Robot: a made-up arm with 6 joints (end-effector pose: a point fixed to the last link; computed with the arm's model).
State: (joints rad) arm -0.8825 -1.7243 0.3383 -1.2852 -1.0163 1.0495
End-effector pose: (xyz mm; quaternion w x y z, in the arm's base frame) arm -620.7 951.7 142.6 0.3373 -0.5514 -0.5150 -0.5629
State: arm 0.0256 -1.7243 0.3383 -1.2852 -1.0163 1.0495
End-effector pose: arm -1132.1 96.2 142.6 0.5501 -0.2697 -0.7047 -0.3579
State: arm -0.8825 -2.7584 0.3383 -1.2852 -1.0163 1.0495
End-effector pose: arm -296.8 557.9 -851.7 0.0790 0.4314 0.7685 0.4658
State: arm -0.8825 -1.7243 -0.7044 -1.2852 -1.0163 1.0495
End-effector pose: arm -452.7 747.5 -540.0 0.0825 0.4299 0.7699 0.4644
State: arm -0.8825 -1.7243 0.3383 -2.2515 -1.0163 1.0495
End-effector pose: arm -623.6 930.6 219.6 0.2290 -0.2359 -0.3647 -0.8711
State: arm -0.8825 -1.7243 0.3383 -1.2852 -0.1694 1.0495
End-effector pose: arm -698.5 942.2 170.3 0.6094 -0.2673 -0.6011 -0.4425
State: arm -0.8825 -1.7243 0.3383 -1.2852 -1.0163 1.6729
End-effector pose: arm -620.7 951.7 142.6 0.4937 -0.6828 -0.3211 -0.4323
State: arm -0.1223 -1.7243 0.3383 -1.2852 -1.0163 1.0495
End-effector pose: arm -1105.6 262.0 142.6 0.5221 -0.3210 -0.6829 -0.3976
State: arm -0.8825 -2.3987 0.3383 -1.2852 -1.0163 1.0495
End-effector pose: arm -483.0 784.3 -573.2 0.0692 -0.4883 -0.7008 -0.5155
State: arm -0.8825 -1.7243 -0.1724 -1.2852 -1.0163 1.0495
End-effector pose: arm -596.3 922.1 -226.6 0.1362 -0.5090 -0.6623 -0.5326
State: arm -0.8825 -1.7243 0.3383 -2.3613 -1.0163 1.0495
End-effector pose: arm -627.7 925.6 226.5 0.2128 -0.1951 -0.3415 -0.8945
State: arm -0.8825 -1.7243 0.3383 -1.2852 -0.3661 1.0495
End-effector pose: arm -681.6 950.6 164.0 0.5543 -0.3396 -0.5903 -0.4785
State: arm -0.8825 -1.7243 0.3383 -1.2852 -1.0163 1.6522
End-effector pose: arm -620.7 951.7 142.6 0.4892 -0.6795 -0.3282 -0.4374
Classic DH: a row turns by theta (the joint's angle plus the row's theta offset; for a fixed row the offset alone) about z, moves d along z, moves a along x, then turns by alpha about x. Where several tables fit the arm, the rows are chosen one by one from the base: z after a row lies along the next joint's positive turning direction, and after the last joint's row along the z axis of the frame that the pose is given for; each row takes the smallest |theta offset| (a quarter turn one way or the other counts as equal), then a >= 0, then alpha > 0; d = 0 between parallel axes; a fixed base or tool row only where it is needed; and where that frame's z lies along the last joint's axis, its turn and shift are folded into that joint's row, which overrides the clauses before.
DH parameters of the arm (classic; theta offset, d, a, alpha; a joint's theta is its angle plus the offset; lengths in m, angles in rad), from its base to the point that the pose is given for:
joint 1: 0 0.0938 0 -1.5708
joint 2: -1.5708 0 0.4076 0
joint 3: 1.5708 0.0427 0 1.5708
joint 4: 0 0.6813 0 -1.5708
joint 5: 0 0 0 1.5708
joint 6: 0 0.1011 0 0

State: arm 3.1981 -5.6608 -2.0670 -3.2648 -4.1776 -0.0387
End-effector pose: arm 400.4 -30.8 418.6 0.2020 0.0266 -0.9772 0.0600
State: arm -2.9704 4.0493 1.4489 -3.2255 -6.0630 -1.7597
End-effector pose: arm 882.7 107.4 379.1 0.5849 -0.4024 0.2643 -0.6528
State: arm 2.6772 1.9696 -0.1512 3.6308 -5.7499 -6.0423
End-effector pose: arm -1020.1 490.3 -208.8 0.7823 -0.4106 -0.4684 0.0060
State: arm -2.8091 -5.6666 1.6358 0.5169 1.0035 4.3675
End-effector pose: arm -690.9 -328.3 -94.7 0.1850 0.5517 0.8059 -0.1087
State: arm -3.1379 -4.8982 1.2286 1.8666 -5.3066 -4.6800
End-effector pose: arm -793.0 -125.8 -456.0 0.2859 -0.0164 -0.8250 0.4871
